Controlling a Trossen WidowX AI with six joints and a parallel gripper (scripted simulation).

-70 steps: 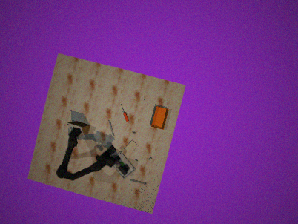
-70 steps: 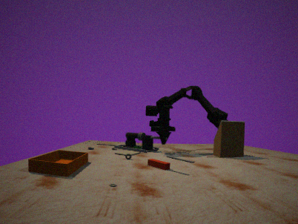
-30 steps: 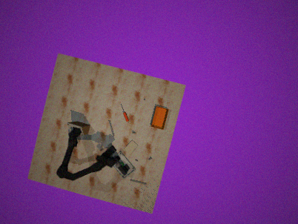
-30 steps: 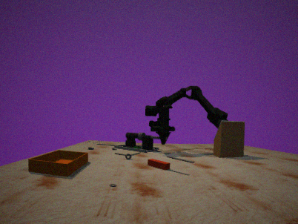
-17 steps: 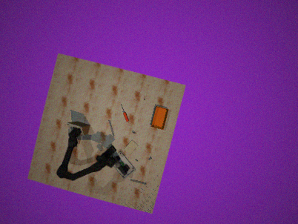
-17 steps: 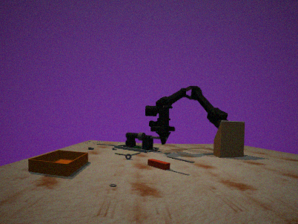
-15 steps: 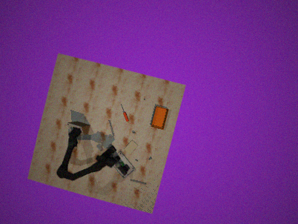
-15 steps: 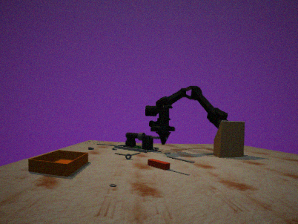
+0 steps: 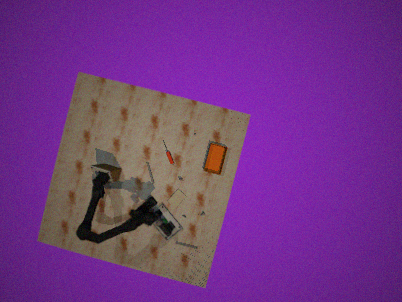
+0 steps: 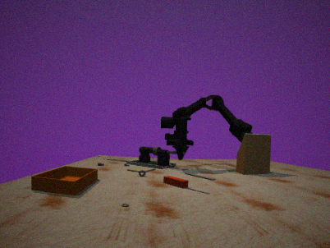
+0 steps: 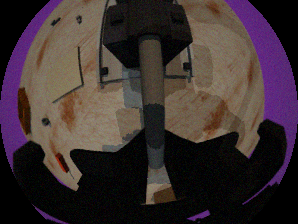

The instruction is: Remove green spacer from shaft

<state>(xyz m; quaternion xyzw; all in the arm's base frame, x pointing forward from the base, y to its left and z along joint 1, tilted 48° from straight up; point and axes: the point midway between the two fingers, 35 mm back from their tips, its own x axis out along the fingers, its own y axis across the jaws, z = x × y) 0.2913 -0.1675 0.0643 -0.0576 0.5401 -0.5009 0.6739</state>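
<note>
The shaft lies 60 mm ahead of my gripper tip, 40 mm to the right of it and 40 mm above it. Round my gripper tip: red-handled screwdriver (50 mm ahead, 390 mm to the left, 40 mm below); then green spacer (130 mm ahead, 110 mm to the right, 30 mm below); then orange tray (400 mm ahead, 420 mm to the left, 30 mm below).
</note>
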